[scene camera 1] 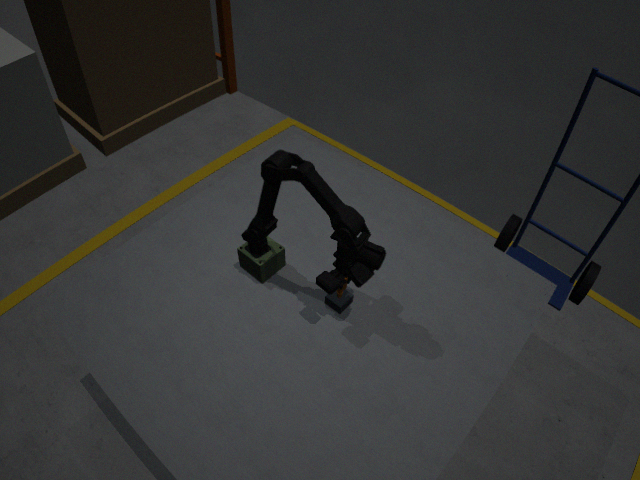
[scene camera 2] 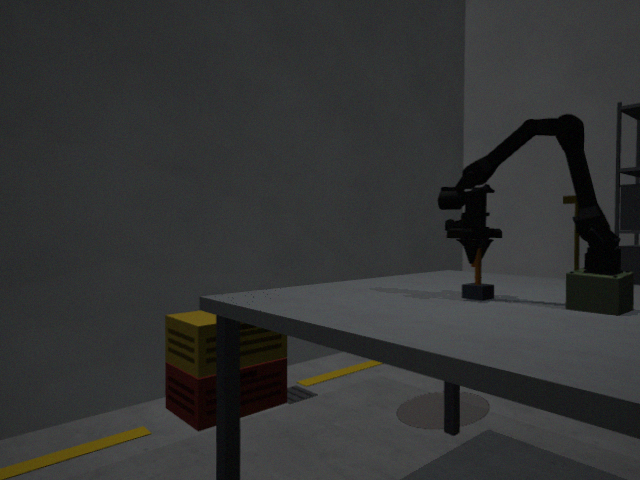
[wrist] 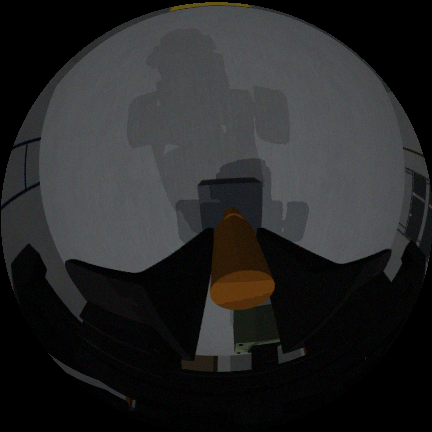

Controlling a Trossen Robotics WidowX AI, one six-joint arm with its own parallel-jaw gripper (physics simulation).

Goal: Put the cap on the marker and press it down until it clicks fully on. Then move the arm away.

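Frame: origin at the arm's base, x ahead, y left, z up, level; millimetres.
Where they show: gripper, fingertip midpoint: (scene camera 1: 343, 285) (scene camera 2: 474, 263) (wrist: 234, 234); arm's base, link origin: (scene camera 1: 257, 248) (scene camera 2: 603, 272) (wrist: 263, 346).
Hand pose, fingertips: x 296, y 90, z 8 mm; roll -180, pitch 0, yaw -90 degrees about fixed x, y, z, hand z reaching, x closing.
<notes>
Things, the pixels of their top centre, and the offset from my fingertips. Level surfaces: height alone.
- orange marker, top centre: (wrist: 238, 250) (scene camera 1: 340, 283) (scene camera 2: 478, 262) dx -10, dy -2, dz +4 mm
- small dark block, top centre: (wrist: 231, 214) (scene camera 2: 478, 284) (scene camera 1: 339, 295) dx -10, dy -2, dz -60 mm
- orange cap, top centre: (wrist: 242, 293) (scene camera 2: 476, 248) dx -5, dy +0, dz +42 mm
- table, surface height: dz -99 mm
The orange marker (scene camera 1: 340, 292) (scene camera 2: 478, 277) (wrist: 231, 211) stands upright in a small dark block (scene camera 1: 338, 304) (scene camera 2: 477, 292) (wrist: 240, 192) on the table. My gripper (scene camera 1: 342, 282) (scene camera 2: 473, 260) (wrist: 234, 234) is shut on the orange cap (scene camera 2: 477, 258) (wrist: 241, 260), above the block. The cap is over the marker's upper end, and no gap shows between them in scene camera 2. A small orange edge sticks out to the left at the cap's lower end there. The fingers hide part of the cap, and I cannot tell whether it is fully seated.
The arm's green base block (scene camera 1: 261, 263) (scene camera 2: 598, 292) (wrist: 256, 325) stands on the table (scene camera 1: 232, 387) (scene camera 2: 361, 315). A blue hand truck (scene camera 1: 540, 266) is at the right in scene camera 1. Yellow and red crates (scene camera 2: 187, 343) are stacked on the floor beyond the table.
</notes>
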